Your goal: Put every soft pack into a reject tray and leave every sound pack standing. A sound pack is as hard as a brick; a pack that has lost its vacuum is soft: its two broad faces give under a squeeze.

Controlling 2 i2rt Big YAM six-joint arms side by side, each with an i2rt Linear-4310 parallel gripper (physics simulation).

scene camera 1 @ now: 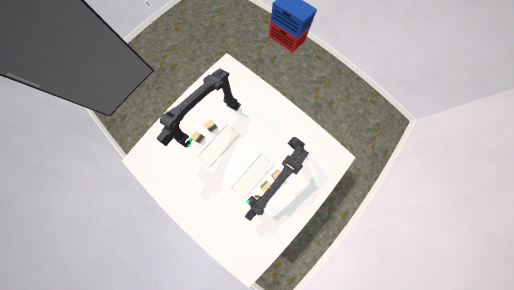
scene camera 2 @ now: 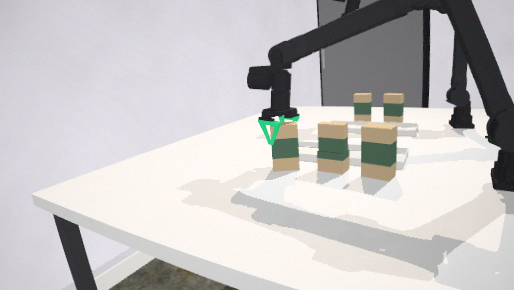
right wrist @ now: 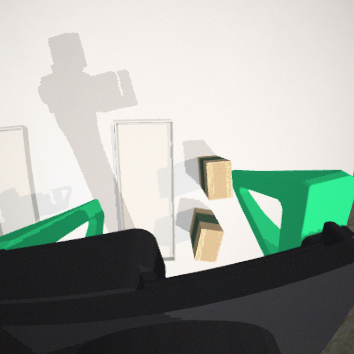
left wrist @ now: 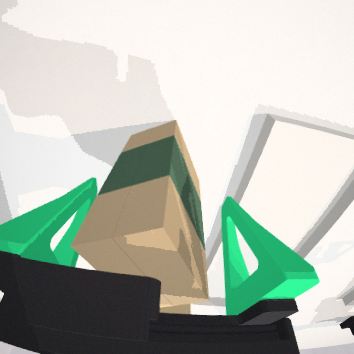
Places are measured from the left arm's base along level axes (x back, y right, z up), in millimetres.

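Pixels of known places: left gripper, fingertip midpoint: (scene camera 2: 278,141) (left wrist: 161,192); right gripper, fingertip midpoint: (scene camera 1: 184,142) (right wrist: 165,192); left arm's base, origin of the base link: (scene camera 2: 510,182); right arm's base, origin of the base link: (scene camera 1: 233,105) (scene camera 2: 461,125).
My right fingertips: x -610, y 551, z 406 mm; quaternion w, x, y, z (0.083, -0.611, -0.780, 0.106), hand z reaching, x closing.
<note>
Ahead of a thing's pixels: the offset from my right fingertips to its top centre.
Three tan packs with green bands stand in a row in scene camera 2: a left one {dx +17, dy -640, dz -266 mm} (scene camera 2: 285,148) (left wrist: 145,210), a middle one {dx +158, dy -606, dz -266 mm} (scene camera 2: 333,145) with a step in its band, and a right one {dx +290, dy -612, dz -266 mm} (scene camera 2: 379,151). Two more packs, one {dx +44, dy +105, dz -266 mm} (scene camera 2: 362,108) (right wrist: 218,178) and another {dx +194, dy +94, dz -266 mm} (scene camera 2: 393,108) (right wrist: 208,242), stand at the back. My left gripper (scene camera 2: 281,129) (left wrist: 161,192) is open, its fingers on either side of the left pack's upper part, with gaps visible in the left wrist view. My right gripper (right wrist: 165,192) (scene camera 1: 189,143) is open above the table near the back packs. Softness cannot be seen.
A shallow white tray {dx +139, dy -468, dz -384 mm} (scene camera 1: 252,176) (scene camera 2: 406,159) (left wrist: 256,150) lies beside the three-pack row. Another {dx +119, dy -58, dz -384 mm} (scene camera 1: 218,147) (scene camera 2: 416,130) (right wrist: 173,200) lies beside the back packs. My left arm reaches over the three-pack row. Blue and red crates (scene camera 1: 293,17) stand beyond the table.
</note>
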